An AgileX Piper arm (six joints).
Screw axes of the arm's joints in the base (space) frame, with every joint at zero. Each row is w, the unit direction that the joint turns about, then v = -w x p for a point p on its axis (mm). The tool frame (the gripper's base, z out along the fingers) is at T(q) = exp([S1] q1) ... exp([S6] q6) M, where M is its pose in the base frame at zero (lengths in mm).
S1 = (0, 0, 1, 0.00, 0.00, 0.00)
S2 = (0, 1, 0, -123.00, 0.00, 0.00)
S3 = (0, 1, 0, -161.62, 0.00, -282.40)
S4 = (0.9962, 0, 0.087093, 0.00, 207.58, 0.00)
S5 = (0, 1, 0, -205.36, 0.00, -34.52)
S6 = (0.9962, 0, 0.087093, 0.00, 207.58, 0.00)
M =
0.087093 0 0.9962 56.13
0 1 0 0.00
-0.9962 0 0.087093 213.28
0 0 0 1
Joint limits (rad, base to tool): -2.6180..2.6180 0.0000..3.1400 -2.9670..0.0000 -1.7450..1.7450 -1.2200..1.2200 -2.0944..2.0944
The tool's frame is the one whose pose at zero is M.
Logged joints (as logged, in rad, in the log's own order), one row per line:
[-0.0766 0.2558 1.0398 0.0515 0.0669 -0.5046]
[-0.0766 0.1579 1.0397 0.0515 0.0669 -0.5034]
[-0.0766 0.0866 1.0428 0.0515 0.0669 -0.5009]
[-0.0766 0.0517 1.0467 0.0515 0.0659 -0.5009]
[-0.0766 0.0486 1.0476 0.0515 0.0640 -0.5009]
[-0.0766 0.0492 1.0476 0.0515 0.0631 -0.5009]
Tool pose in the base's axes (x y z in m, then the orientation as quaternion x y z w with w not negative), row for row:
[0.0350 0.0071 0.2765 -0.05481 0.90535 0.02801 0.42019]
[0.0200 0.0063 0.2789 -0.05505 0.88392 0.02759 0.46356]
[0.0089 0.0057 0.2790 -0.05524 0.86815 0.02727 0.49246]
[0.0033 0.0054 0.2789 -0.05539 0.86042 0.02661 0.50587]
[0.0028 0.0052 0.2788 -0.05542 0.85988 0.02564 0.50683]
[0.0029 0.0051 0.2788 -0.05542 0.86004 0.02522 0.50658]
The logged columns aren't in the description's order. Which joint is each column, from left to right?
Columns, left to right: q6, q2, q5, q1, q4, q3.
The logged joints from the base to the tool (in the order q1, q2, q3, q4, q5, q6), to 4 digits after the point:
[0.0515 0.2558 -0.5046 0.0669 1.0398 -0.0766]
[0.0515 0.1579 -0.5034 0.0669 1.0397 -0.0766]
[0.0515 0.0866 -0.5009 0.0669 1.0428 -0.0766]
[0.0515 0.0517 -0.5009 0.0659 1.0467 -0.0766]
[0.0515 0.0486 -0.5009 0.0640 1.0476 -0.0766]
[0.0515 0.0492 -0.5009 0.0631 1.0476 -0.0766]

